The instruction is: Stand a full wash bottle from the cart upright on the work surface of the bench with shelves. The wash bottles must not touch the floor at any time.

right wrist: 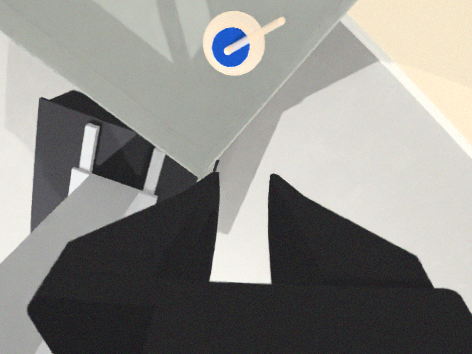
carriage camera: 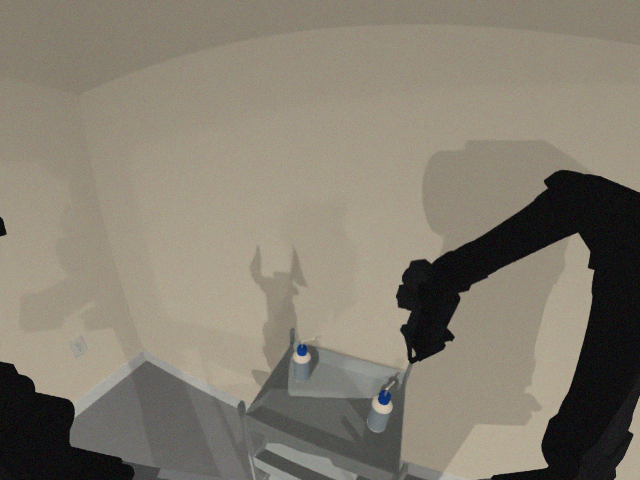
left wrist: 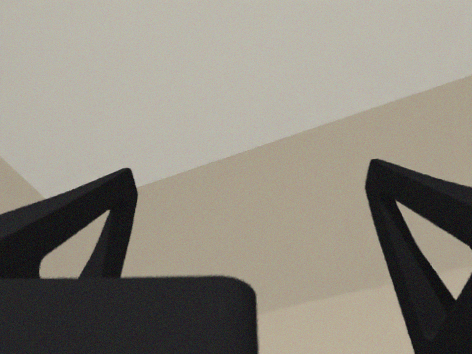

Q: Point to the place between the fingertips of my left gripper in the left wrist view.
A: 249, 177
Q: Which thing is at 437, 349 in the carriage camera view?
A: My right gripper.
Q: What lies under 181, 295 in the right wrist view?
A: My right gripper.
